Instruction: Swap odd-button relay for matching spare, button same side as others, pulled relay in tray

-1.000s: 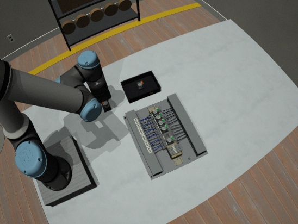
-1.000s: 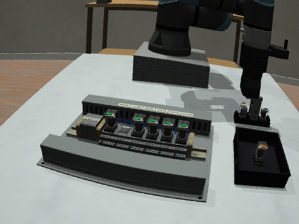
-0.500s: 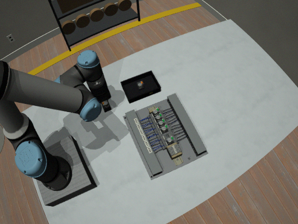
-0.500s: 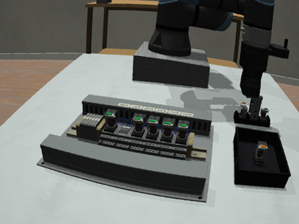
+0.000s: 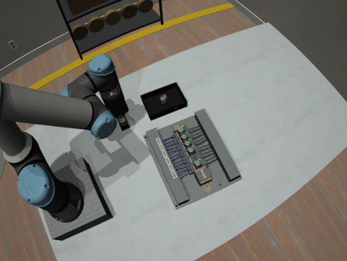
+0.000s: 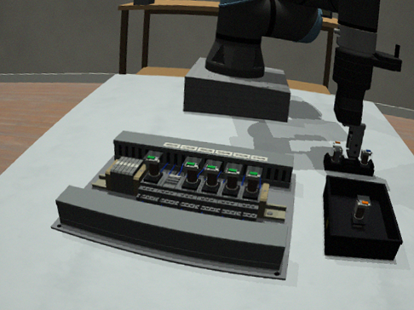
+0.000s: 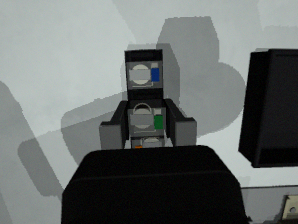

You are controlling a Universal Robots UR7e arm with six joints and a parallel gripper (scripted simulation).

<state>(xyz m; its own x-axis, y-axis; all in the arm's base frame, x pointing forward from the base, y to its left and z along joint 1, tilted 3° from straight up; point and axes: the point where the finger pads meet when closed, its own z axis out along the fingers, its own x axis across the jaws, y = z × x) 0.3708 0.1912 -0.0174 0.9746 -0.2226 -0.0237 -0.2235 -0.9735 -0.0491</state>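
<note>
Now: hand 3 cm to the right of the blue-button relay, 3 cm above it and 1 cm short of it. Round my hand: black tray 18 cm ahead, 5 cm to the right, 4 cm below.
</note>
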